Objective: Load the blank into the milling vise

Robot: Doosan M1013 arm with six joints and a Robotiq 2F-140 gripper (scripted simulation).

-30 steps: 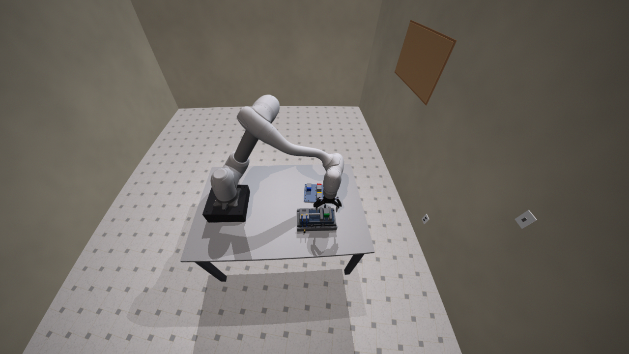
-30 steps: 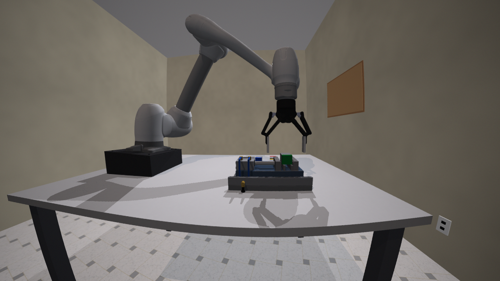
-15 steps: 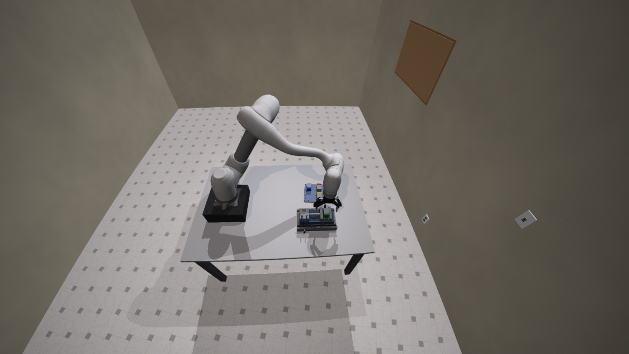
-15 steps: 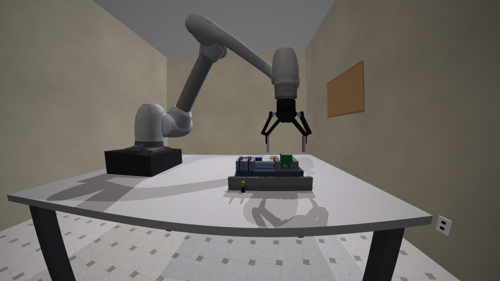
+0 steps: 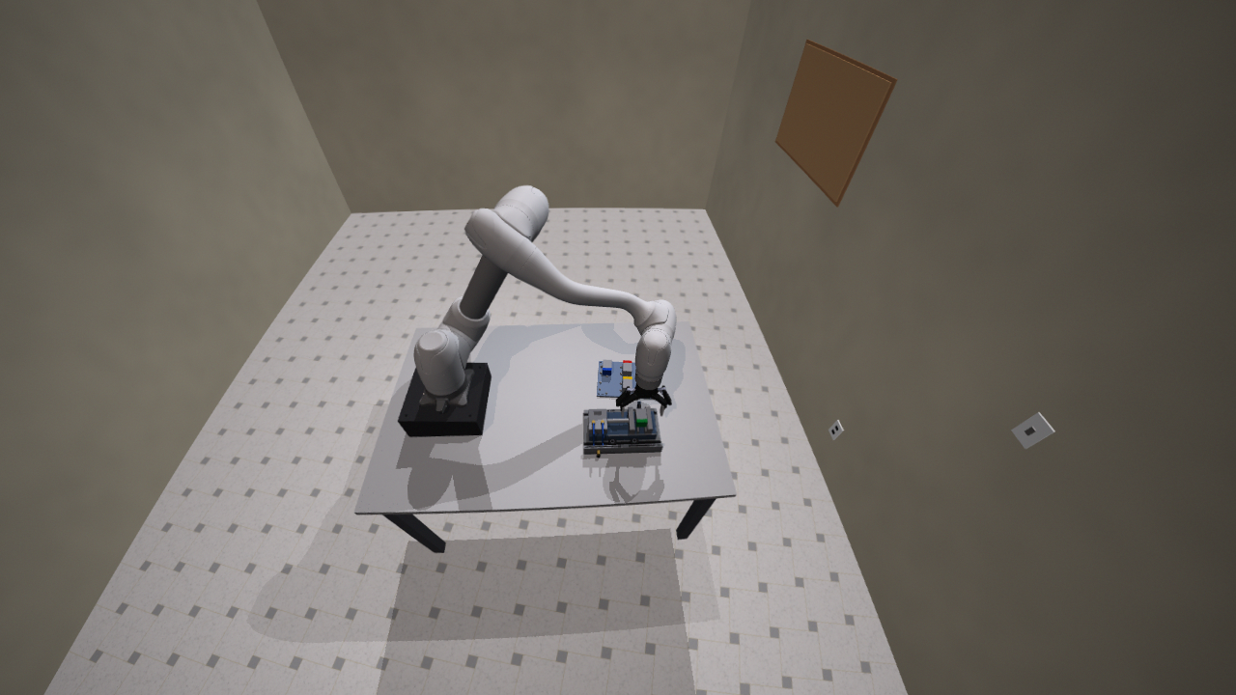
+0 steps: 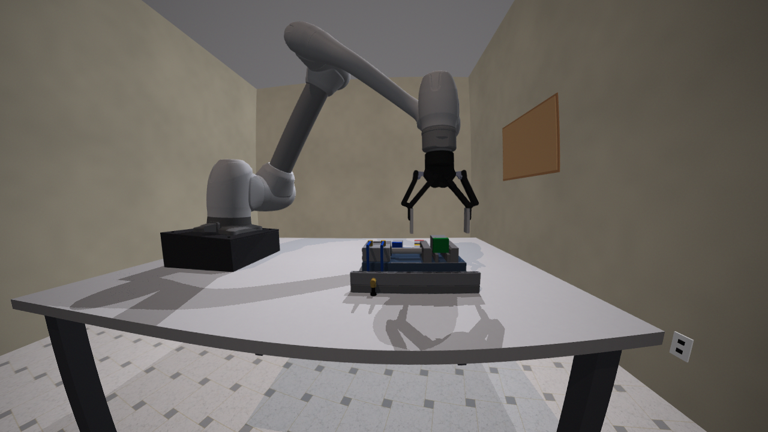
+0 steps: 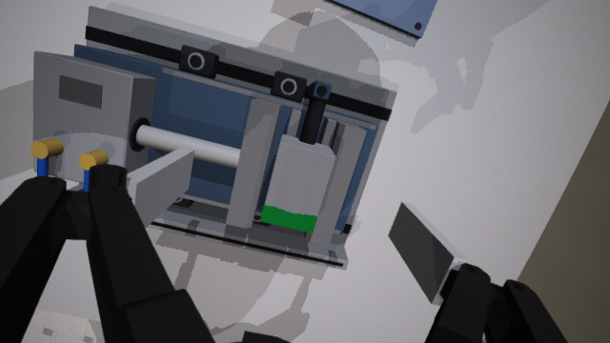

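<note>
Now: hand 4 cm above the green-ended blank. From my hand the other things lie so: moving jaw: 6 cm below, 4 cm behind; then fixed jaw: 6 cm below, 3 cm ahead; then black work stop rod: 5 cm to the left, 5 cm below.
</note>
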